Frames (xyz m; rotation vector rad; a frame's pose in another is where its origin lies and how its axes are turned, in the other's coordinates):
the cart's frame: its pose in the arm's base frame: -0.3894 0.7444 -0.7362 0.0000 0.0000 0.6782
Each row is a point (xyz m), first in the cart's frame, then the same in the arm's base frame.
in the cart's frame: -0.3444 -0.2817 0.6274
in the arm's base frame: -0.4808 0.3090 -0.1088
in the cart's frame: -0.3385 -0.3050 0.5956
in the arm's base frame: -0.4616 0.2945 -0.1406
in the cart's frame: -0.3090 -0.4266 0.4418
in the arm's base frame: -0.3624 0.2183 -0.2944
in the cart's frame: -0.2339 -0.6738 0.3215
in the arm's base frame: -0.1488 0.0730 -0.4147
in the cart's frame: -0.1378 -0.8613 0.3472
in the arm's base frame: 0.0437 -0.0128 -0.3890
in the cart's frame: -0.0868 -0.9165 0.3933
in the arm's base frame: 0.1180 -0.0237 -0.3429
